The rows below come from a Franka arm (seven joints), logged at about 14 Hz.
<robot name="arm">
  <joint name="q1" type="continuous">
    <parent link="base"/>
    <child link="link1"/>
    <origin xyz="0 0 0.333"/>
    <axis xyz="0 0 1"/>
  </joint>
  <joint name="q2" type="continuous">
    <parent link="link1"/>
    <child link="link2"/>
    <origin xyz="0 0 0" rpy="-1.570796 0 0"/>
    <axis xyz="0 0 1"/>
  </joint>
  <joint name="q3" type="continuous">
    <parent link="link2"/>
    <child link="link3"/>
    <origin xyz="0 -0.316 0" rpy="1.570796 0 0"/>
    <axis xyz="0 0 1"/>
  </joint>
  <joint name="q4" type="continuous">
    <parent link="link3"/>
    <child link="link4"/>
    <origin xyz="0.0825 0 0" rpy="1.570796 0 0"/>
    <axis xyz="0 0 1"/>
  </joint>
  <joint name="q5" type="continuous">
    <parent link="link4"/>
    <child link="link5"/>
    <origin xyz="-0.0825 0.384 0" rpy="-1.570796 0 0"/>
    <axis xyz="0 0 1"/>
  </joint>
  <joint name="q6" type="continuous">
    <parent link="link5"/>
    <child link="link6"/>
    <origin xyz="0 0 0" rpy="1.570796 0 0"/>
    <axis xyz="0 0 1"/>
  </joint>
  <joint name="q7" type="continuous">
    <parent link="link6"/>
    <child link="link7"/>
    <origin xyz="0.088 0 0" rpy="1.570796 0 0"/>
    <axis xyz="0 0 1"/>
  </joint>
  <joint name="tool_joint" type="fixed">
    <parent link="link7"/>
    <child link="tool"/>
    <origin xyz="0 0 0.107"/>
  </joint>
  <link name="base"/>
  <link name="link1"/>
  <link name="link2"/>
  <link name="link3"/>
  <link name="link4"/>
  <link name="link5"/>
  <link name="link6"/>
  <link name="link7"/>
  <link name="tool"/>
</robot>
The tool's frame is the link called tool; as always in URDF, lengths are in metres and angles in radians. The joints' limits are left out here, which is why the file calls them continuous.
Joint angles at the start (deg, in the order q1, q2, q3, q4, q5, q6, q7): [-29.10, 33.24, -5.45, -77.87, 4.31, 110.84, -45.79]
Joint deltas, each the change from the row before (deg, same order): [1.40, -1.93, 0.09, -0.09, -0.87, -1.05, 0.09]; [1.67, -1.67, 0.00, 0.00, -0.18, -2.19, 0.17]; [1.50, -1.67, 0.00, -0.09, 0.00, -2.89, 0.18]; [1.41, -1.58, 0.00, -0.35, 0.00, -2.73, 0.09]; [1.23, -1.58, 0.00, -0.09, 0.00, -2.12, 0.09]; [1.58, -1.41, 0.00, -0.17, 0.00, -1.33, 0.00]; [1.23, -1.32, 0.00, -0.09, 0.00, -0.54, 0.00]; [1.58, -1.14, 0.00, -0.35, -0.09, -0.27, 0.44]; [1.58, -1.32, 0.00, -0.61, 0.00, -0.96, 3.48]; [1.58, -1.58, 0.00, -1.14, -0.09, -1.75, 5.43]
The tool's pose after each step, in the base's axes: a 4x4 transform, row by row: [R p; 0 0 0 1], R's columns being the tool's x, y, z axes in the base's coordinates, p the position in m. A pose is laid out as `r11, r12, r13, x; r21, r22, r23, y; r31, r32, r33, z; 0, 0, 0, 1`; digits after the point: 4 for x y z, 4 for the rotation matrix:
0.9770, 0.2128, 0.0140, 0.6072; 0.2128, -0.9771, 0.0005, -0.3744; 0.0138, 0.0025, -0.9999, 0.4063; 0, 0, 0, 1
0.9709, 0.2395, 0.0061, 0.6121; 0.2395, -0.9709, 0.0057, -0.3535; 0.0073, -0.0041, -1.0000, 0.4235; 0, 0, 0, 1
0.9650, 0.2620, -0.0125, 0.6137; 0.2622, -0.9648, 0.0199, -0.3333; -0.0069, -0.0224, -0.9997, 0.4388; 0, 0, 0, 1
0.9583, 0.2837, -0.0348, 0.6135; 0.2849, -0.9579, 0.0345, -0.3141; -0.0235, -0.0429, -0.9988, 0.4510; 0, 0, 0, 1
0.9520, 0.3028, -0.0442, 0.6131; 0.3046, -0.9516, 0.0412, -0.2975; -0.0295, -0.0527, -0.9982, 0.4661; 0, 0, 0, 1
0.9432, 0.3292, -0.0458, 0.6152; 0.3310, -0.9426, 0.0428, -0.2781; -0.0290, -0.0555, -0.9980, 0.4794; 0, 0, 0, 1
0.9361, 0.3500, -0.0349, 0.6166; 0.3513, -0.9355, 0.0389, -0.2631; -0.0191, -0.0486, -0.9986, 0.4933; 0, 0, 0, 1
0.9290, 0.3691, -0.0276, 0.6193; 0.3699, -0.9284, 0.0347, -0.2448; -0.0128, -0.0424, -0.9990, 0.5033; 0, 0, 0, 1
0.9406, 0.3380, -0.0319, 0.6193; 0.3390, -0.9400, 0.0375, -0.2256; -0.0173, -0.0461, -0.9988, 0.5121; 0, 0, 0, 1
0.9604, 0.2733, -0.0542, 0.6154; 0.2758, -0.9601, 0.0453, -0.2058; -0.0396, -0.0584, -0.9975, 0.5181; 0, 0, 0, 1

